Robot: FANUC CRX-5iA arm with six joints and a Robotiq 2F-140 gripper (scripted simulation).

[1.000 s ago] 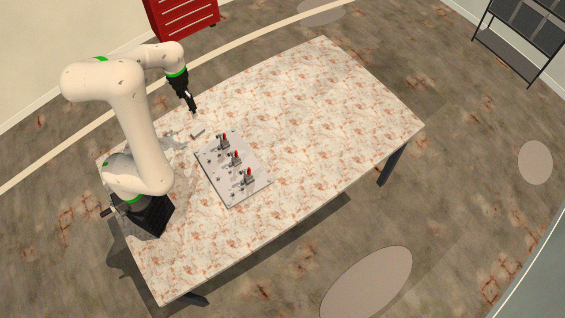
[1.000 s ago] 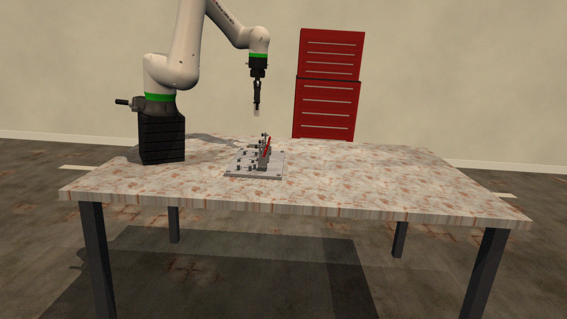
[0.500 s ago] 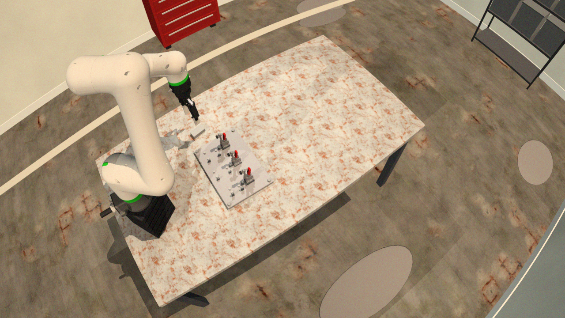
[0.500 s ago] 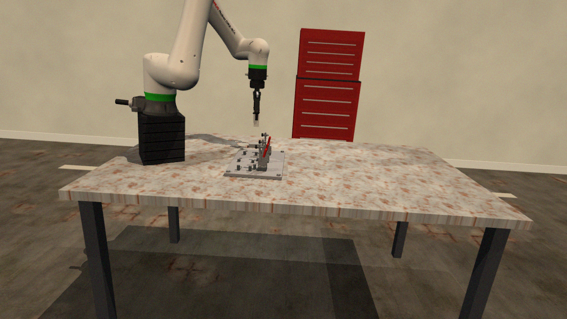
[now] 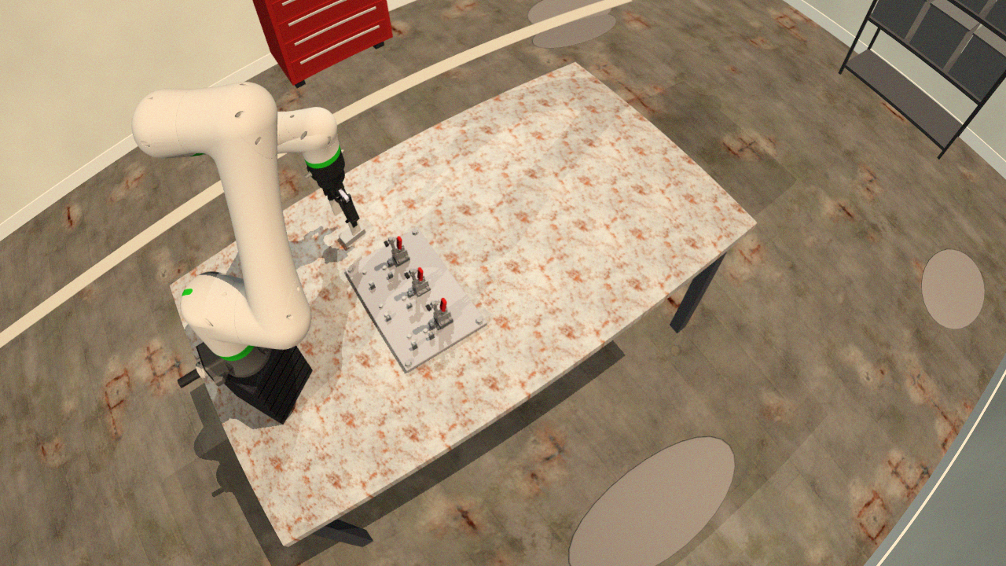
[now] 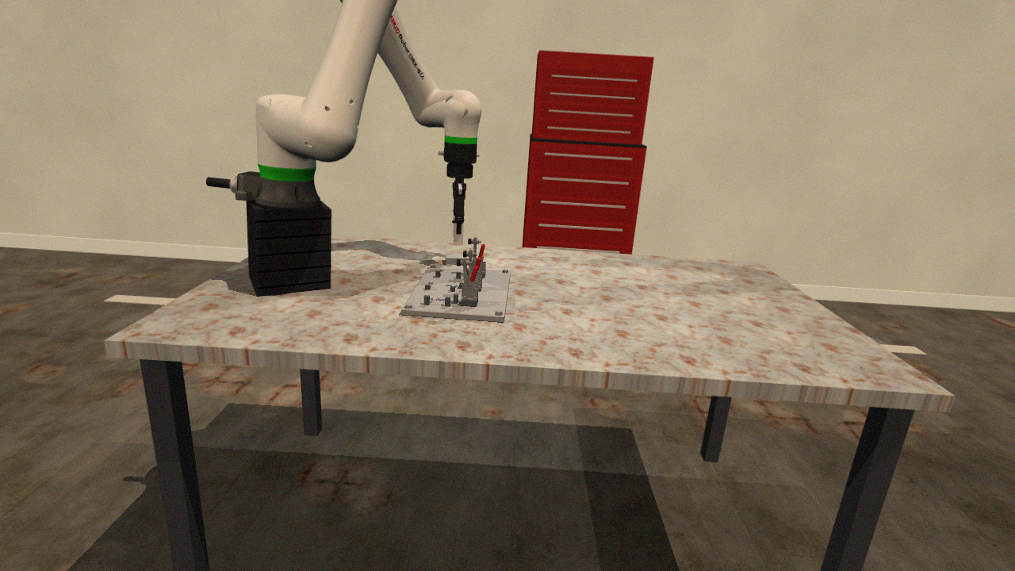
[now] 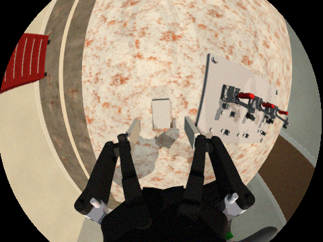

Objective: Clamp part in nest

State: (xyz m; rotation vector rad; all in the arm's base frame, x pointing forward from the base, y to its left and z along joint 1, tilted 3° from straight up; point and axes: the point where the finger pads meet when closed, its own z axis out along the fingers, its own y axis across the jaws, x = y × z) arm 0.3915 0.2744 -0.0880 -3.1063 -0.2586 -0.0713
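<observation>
My gripper is now 80 mm above the grey block. Also, from my hand: plate (270 mm to the right, 90 mm below, 50 mm ahead).
</observation>
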